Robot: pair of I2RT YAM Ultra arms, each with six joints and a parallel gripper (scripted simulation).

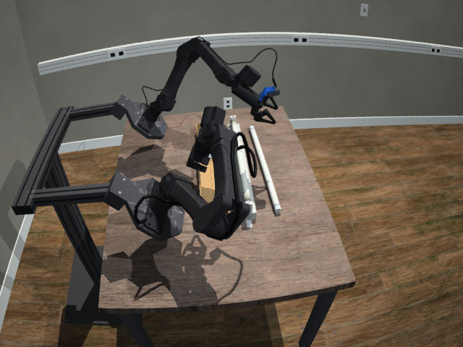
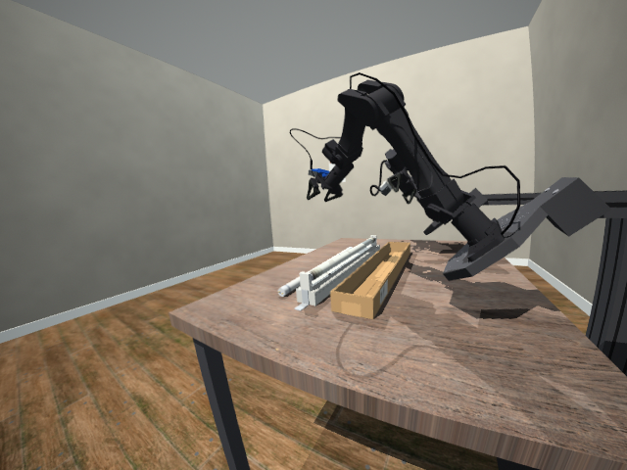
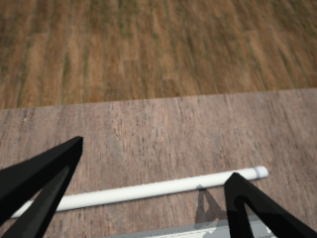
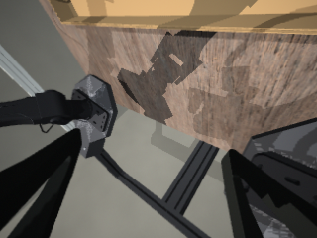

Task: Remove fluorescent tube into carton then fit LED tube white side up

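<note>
My left gripper is now 14 cm past the old fluorescent tube, 4 cm to the right of it and 21 cm above it. From my left hand the other things lie so: light fixture (14 cm behind, 4 cm to the left, 22 cm below); then carton (26 cm behind, 5 cm to the left, 25 cm below); then LED tube (3 cm behind, 3 cm to the left, 27 cm below).
Now: right hand 210 mm to the right of the old fluorescent tube, 200 mm above it and 190 mm short of it. From my right hand the other things lie so: light fixture (210 mm to the left, 210 mm below, 190 mm ahead); carton (240 mm below, 220 mm to the left, 60 mm ahead); LED tube (290 mm ahead, 260 mm below, 200 mm to the left).
</note>
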